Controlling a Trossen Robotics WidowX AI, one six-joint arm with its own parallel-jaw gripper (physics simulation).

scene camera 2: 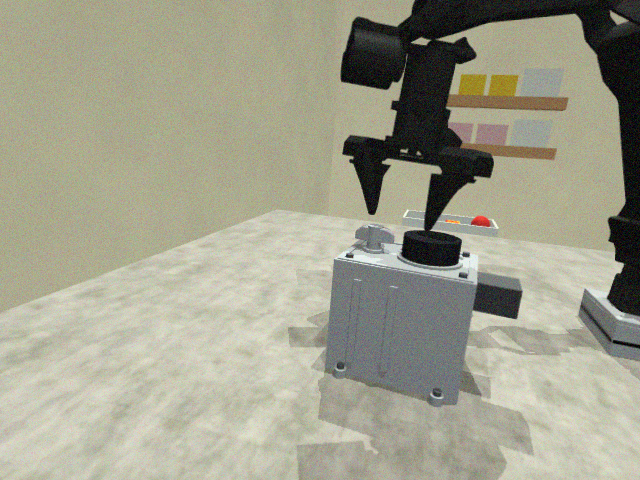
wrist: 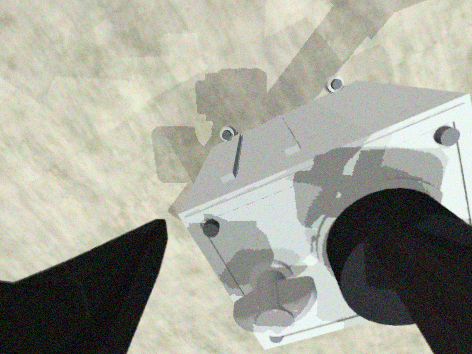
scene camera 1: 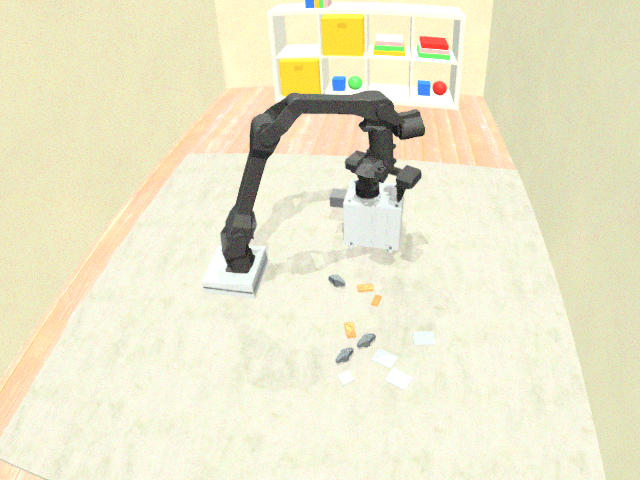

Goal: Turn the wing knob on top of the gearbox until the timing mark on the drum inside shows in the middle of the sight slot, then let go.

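Places are measured from the arm's base along level axes (x back, y right, z up), in centimetres.
Pixels of known places: gripper, fingertip midpoint: point(scene camera 2: 397, 222) point(wrist: 267, 228) point(scene camera 1: 383, 196); arm's base, origin of the base link: point(scene camera 2: 638, 310) point(scene camera 1: 240, 264).
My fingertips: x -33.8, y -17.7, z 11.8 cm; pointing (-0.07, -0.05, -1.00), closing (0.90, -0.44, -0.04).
Note:
Ahead of a thing's pixels: the offset from my fingertips to its top centre. "spot": to the spot under its first point.
The grey-white gearbox {dx +4.9, dy -5.2, dz +0.6 cm} point(scene camera 1: 373, 224) point(scene camera 2: 398, 330) point(wrist: 295, 225) stands upright on the mat. Its grey wing knob {dx -1.9, dy -5.0, dz +0.2 cm} point(scene camera 2: 374, 236) point(wrist: 275, 300) stands upright at one corner of the top, beside a raised round black cap point(scene camera 1: 367, 188) point(scene camera 2: 431, 248) point(wrist: 380, 225). My gripper point(scene camera 1: 383, 191) point(scene camera 2: 400, 221) point(wrist: 267, 228) points down above the gearbox top, open and empty. In scene camera 2, one fingertip is above the knob and the other is at the cap's upper edge; whether it touches the cap I cannot tell. I cannot make out the sight slot, the drum or the timing mark.
A dark grey block {spot: dx +12.2, dy -3.2, dz -4.2 cm} point(scene camera 1: 338, 198) point(scene camera 2: 497, 295) sticks out from the gearbox's side. Dark stones {dx -0.4, dy +33.3, dz -13.8 cm} point(scene camera 1: 366, 340), orange pieces {dx +3.8, dy +30.1, dz -15.9 cm} point(scene camera 1: 349, 329) and white squares {dx -8.6, dy +41.6, dz -16.3 cm} point(scene camera 1: 399, 378) lie on the mat. A white tray point(scene camera 2: 405, 222) holds a red ball point(scene camera 2: 480, 221). My arm's base plate point(scene camera 1: 217, 276) stands left in scene camera 1.

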